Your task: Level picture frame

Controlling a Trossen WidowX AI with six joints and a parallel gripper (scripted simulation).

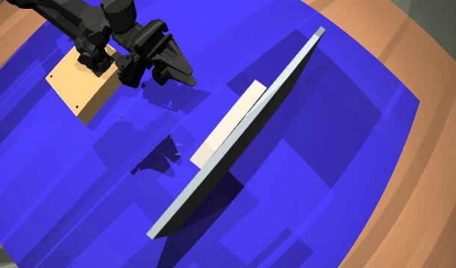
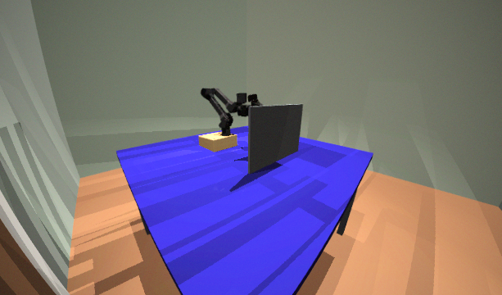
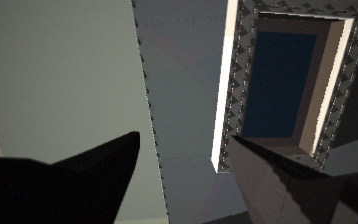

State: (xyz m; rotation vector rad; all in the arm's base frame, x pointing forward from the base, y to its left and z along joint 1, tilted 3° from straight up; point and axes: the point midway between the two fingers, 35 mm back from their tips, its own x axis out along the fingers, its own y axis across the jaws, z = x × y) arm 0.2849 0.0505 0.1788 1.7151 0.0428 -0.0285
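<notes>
Right now the picture frame is 100 mm ahead of my gripper tip and 100 mm below it. Round my gripper tip: grey wall panel 110 mm ahead, 120 mm below.
</notes>
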